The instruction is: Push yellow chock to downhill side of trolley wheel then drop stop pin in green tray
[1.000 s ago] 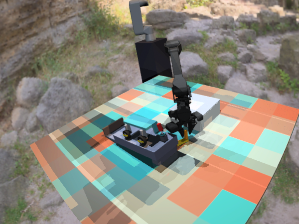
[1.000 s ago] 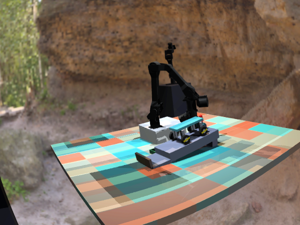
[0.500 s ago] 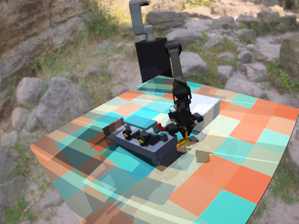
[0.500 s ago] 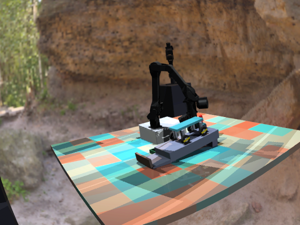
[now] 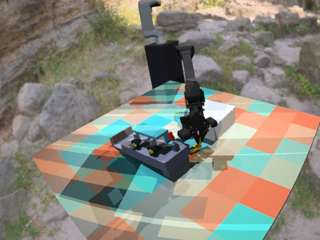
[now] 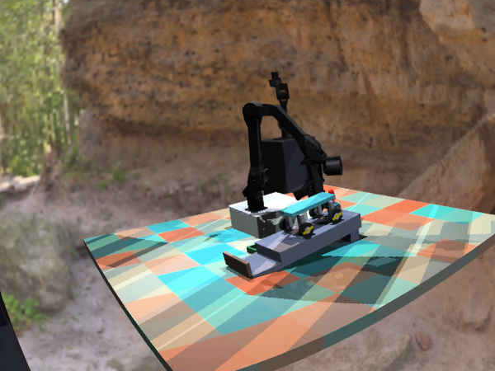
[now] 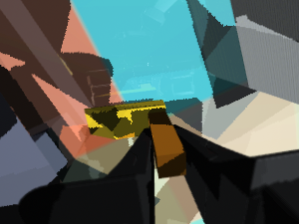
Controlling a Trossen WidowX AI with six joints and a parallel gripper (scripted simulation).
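Right now the red-headed stop pin is 140 mm ahead of my gripper tip, 40 mm to the right of it and 90 mm above it. From my gripper tip the other things lie so: trolley 150 mm ahead, 150 mm to the right, 70 mm above; yellow chock 20 mm ahead, 10 mm to the right, 10 mm below; ramp 150 mm ahead, 160 mm to the right, 10 mm above.
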